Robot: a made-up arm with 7 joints.
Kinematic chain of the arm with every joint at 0, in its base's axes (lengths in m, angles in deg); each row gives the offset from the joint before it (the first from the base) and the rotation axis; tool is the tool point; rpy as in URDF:
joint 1: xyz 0.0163 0.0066 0.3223 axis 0 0.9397 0.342
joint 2: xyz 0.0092 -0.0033 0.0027 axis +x
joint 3: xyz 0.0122 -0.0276 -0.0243 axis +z
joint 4: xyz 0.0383 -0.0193 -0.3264 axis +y
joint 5: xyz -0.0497 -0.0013 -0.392 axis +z
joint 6: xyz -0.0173 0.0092 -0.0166 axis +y
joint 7: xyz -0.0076 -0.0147 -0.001 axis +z
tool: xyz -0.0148 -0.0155 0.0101 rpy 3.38 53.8 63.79
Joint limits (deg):
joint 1: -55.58..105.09
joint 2: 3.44..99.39
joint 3: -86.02..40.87
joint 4: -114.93..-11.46
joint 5: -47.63..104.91
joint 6: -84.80..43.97
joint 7: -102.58..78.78
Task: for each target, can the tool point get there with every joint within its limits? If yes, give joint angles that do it. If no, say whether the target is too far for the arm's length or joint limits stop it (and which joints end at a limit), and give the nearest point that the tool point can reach.
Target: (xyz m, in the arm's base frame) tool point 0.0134 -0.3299 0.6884
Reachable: no: joint limits stop it (at a limit: joint 1, joint 2, joint 4, joint 5, joint 6) | nearest point 0.3195 -0.3697 0.4626 | short by 0.382 m
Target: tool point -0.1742 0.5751 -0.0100
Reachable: yes | joints 79.91 90.07 -4.33 -78.43 69.86 -66.40 -44.48
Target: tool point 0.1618 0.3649 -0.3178
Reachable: yes | joints 10.28 29.95 13.93 -43.30 -22.37 -1.35 35.88
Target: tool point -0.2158 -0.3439 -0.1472
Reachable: yes | joints 51.90 16.65 -69.83 -88.86 80.31 -7.42 -50.43
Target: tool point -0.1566 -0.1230 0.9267
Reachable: no: joint limits stop it (at a limit: joint 1, joint 2, joint 3, joint 4, joint 5, joint 6) | nearest point 0.0296 0.1134 0.8206 | short by 0.319 m
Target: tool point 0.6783 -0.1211 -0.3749
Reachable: no: too far | nearest point 0.5622 -0.0993 -0.2528 | short by 0.170 m
